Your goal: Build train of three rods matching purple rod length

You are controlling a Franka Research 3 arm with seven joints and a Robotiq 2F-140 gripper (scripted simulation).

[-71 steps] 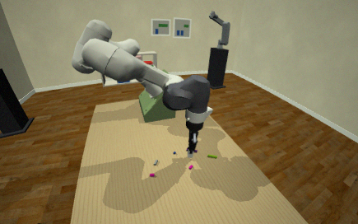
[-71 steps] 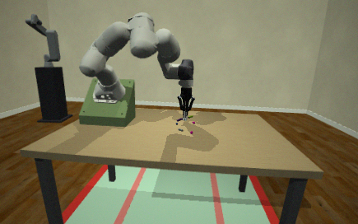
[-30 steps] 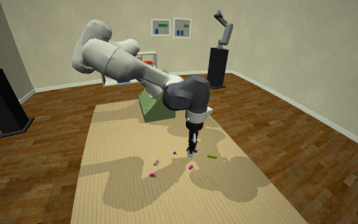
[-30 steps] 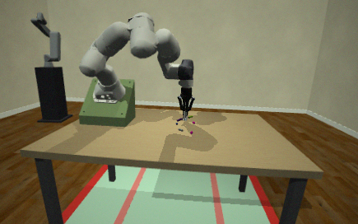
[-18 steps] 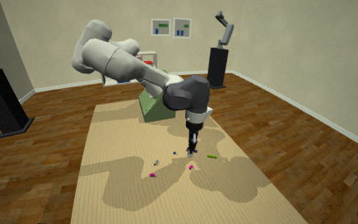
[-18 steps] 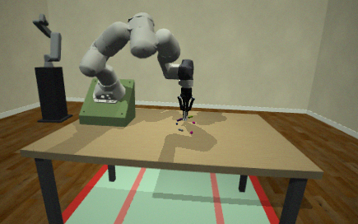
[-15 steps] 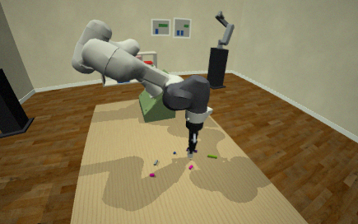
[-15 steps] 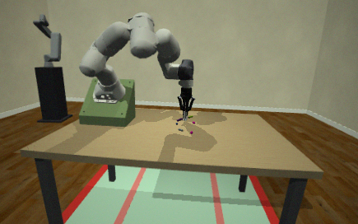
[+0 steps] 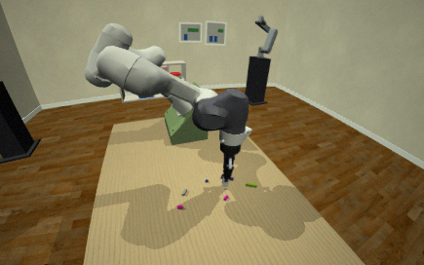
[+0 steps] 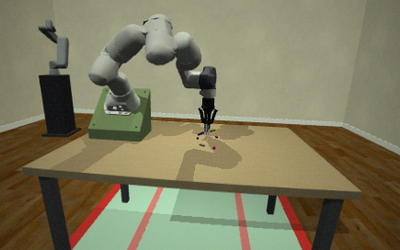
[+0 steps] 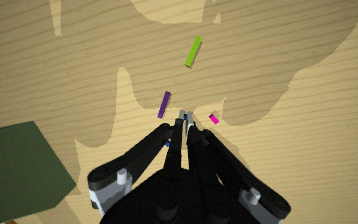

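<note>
My gripper is now 40 mm to the right of the purple rod, 40 mm past it and 40 mm above it. From my hand the other things lie so: dark blue piece (60 mm to the right, 60 mm behind, 40 mm below); grey rod (170 mm to the right, 40 mm below, 40 mm behind); lime rod (110 mm to the left, 50 mm ahead, 40 mm below).
</note>
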